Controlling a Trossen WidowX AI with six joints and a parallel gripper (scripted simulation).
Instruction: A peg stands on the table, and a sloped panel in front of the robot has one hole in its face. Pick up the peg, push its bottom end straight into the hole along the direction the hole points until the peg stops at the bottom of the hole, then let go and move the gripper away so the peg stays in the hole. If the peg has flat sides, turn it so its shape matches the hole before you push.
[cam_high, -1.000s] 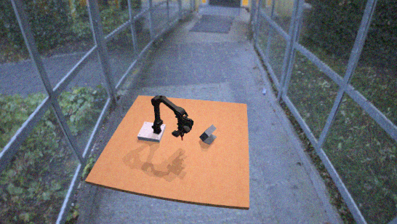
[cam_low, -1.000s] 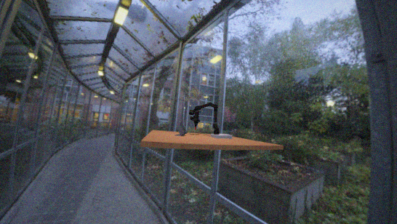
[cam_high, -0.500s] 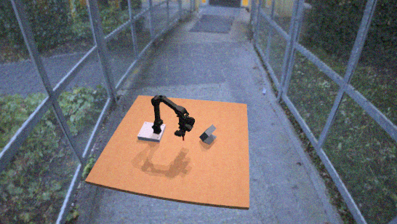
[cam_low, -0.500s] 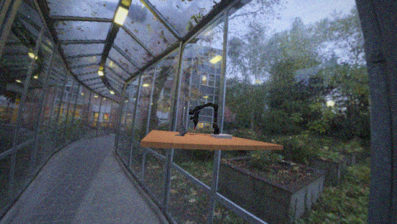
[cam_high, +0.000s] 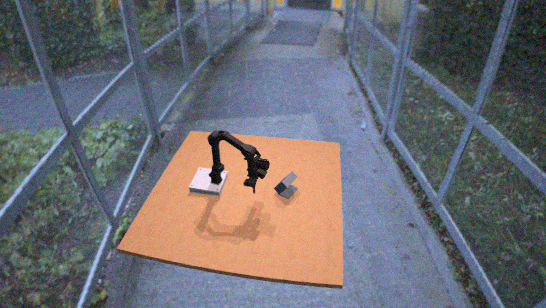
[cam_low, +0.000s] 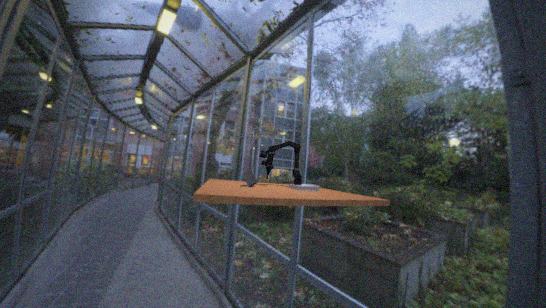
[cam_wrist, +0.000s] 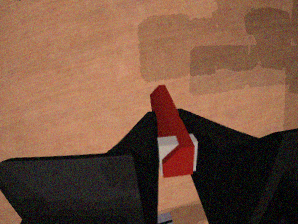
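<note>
My gripper tip is 16 cm to the right of the grey sloped panel, 16 cm short of it and 5 cm above it. Also, from my gripper tip: red peg: 2 cm above.
</note>
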